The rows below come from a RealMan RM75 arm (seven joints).
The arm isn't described. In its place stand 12 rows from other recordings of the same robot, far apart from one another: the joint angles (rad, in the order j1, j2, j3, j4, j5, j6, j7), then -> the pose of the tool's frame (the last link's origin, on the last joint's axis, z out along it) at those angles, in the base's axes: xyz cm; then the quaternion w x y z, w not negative.
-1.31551, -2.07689, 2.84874, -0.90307, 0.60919, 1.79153, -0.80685 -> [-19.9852, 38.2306, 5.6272, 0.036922, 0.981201, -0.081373, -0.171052]
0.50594, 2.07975, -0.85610, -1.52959, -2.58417, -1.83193, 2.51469 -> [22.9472, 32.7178, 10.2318, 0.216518, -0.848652, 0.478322, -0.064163]
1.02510, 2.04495, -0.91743, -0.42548, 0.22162, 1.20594, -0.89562 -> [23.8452, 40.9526, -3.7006, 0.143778, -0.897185, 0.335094, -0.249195]
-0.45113, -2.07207, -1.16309, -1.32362, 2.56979, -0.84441, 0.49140 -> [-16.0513, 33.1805, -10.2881, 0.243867, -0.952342, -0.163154, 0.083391]
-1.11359, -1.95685, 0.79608, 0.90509, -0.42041, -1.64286, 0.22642 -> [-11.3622, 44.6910, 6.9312, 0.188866, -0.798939, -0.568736, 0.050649]
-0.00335, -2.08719, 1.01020, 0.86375, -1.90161, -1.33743, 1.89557 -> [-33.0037, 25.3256, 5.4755, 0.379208, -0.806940, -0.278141, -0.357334]
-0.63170, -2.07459, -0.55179, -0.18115, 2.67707, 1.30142, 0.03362 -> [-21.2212, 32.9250, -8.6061, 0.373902, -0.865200, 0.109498, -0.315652]
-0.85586, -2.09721, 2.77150, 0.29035, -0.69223, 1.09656, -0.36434 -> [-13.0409, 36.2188, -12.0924, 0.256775, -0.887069, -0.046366, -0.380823]
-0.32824, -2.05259, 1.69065, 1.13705, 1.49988, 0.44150, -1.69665 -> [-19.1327, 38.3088, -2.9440, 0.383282, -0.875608, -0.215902, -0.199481]
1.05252, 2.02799, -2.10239, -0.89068, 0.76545, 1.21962, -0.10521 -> [12.2874, 36.4038, -11.4374, 0.176867, -0.901176, 0.259636, -0.298645]
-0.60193, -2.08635, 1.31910, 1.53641, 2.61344, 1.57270, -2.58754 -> [-14.7278, 36.4361, 3.2792, 0.238180, -0.917085, -0.295747, 0.121490]
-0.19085, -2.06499, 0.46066, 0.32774, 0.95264, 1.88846, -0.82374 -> [-33.4907, 22.4446, 11.4522, 0.560336, -0.602684, -0.101102, -0.559083]
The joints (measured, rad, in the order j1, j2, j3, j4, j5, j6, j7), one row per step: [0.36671 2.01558 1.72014 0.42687 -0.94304 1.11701 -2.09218]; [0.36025 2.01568 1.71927 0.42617 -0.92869 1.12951 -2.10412]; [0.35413 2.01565 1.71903 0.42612 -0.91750 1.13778 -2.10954]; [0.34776 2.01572 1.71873 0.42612 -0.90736 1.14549 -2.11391]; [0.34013 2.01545 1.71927 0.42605 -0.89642 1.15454 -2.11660]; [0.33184 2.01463 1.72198 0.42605 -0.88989 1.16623 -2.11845]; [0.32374 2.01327 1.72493 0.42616 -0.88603 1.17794 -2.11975]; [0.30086 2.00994 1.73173 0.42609 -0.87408 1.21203 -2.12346]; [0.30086 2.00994 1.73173 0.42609 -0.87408 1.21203 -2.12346]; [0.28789 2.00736 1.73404 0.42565 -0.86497 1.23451 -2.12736]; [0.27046 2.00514 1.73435 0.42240 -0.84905 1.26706 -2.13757]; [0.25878 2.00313 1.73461 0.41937 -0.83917 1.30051 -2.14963]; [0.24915 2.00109 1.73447 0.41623 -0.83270 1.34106 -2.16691]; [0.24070 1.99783 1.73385 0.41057 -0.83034 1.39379 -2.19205]
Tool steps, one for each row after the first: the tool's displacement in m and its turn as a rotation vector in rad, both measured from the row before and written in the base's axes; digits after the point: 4 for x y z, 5 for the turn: [0.0001 -0.0018 0.0013 0.00984 0.00897 0.00566]; [0.0006 -0.0015 0.0012 0.00738 0.00870 -0.00002]; [0.0007 -0.0016 0.0011 0.00650 0.00836 -0.00093]; [0.0011 -0.0019 0.0015 0.00707 0.01068 -0.00284]; [0.0013 -0.0024 0.0017 0.00556 0.00988 -0.00126]; [0.0014 -0.0024 0.0017 0.00412 0.00798 -0.00044]; [0.0037 -0.0072 0.0044 0.01122 0.02341 -0.00020]; [0.0000 0.0000 0.0000 0.00000 0.00000 0.00000]; [0.0017 -0.0043 0.0028 0.00744 0.01394 0.00316]; [0.0020 -0.0064 0.0031 0.01122 0.01906 0.00666]; [0.0001 -0.0052 0.0025 0.00850 0.01438 0.01636]; [-0.0013 -0.0054 0.0023 0.00818 0.01235 0.02816]; [-0.0023 -0.0066 0.0025 0.00777 0.01025 0.04258]
